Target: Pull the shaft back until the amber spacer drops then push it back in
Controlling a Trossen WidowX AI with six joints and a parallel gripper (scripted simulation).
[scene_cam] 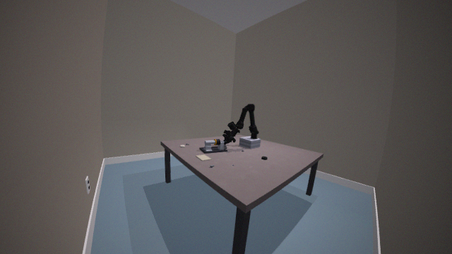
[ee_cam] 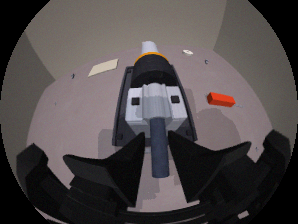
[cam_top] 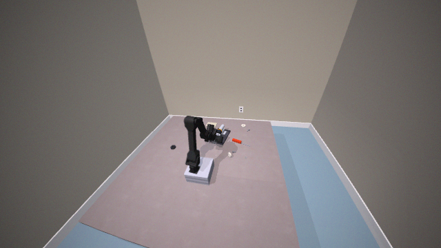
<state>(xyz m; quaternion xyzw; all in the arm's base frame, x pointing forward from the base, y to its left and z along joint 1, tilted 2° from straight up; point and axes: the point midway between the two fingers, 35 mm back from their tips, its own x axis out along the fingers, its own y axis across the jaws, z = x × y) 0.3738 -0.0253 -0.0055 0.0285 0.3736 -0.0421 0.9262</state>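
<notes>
My gripper tip is 5 cm short of the blue-grey shaft and 2 cm below it. Also, from my gripper tip: tan pad: 29 cm ahead, 15 cm to the left, 5 cm below; then amber spacer: 9 cm ahead, 2 cm above, 1 cm to the right; then black spacer: 5 cm ahead, 2 cm above, 1 cm to the right.
</notes>
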